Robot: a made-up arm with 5 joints. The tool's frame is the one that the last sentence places.
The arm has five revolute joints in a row. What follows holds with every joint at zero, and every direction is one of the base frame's. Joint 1 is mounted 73 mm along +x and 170 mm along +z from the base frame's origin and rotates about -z. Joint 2 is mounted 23 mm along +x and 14 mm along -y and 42 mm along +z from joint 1 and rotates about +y. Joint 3 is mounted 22 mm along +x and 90 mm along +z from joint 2 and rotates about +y. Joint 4 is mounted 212 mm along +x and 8 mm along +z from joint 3 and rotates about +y. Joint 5 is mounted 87 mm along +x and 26 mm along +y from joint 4 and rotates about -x. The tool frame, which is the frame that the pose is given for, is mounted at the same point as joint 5; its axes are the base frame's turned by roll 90, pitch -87.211 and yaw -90 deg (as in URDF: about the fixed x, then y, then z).
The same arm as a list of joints. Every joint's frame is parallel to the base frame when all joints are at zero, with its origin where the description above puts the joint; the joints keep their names.
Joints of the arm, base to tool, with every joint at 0 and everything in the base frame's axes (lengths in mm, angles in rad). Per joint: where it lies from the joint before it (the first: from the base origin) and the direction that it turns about. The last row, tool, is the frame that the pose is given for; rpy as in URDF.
joint 1: offset 73 0 170 axis -z
joint 2: offset 23 -14 42 axis +y
joint 3: offset 22 0 90 axis +y
joint 4: offset 212 0 8 axis +y
joint 5: offset 87 26 0 axis -x
tool: offset 0 0 0 rpy 1.5708 -1.5221 -1.5708

